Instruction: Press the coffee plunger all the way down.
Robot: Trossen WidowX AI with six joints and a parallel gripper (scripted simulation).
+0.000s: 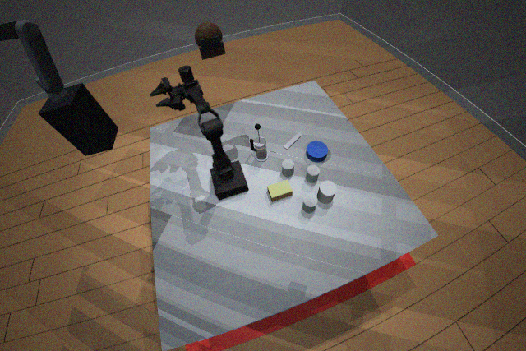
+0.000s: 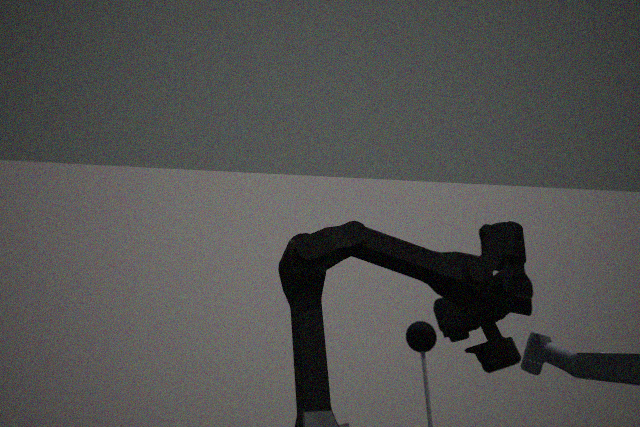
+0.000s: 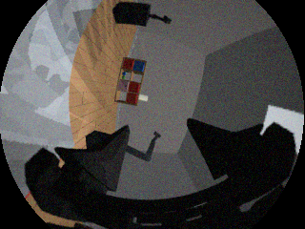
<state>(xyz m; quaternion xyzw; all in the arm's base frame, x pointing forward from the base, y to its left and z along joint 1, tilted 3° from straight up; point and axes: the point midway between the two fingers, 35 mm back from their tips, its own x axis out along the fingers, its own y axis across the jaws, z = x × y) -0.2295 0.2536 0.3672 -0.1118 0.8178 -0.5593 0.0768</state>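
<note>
My gripper tip is 44 cm short of the coffee press, 31 cm above it and 12 cm to the left of it. Also, from my gripper tip: tan box 50 cm ahead, 41 cm below, 38 cm to the right; then blue round lid 77 cm ahead, 41 cm below, 19 cm to the right.
</note>
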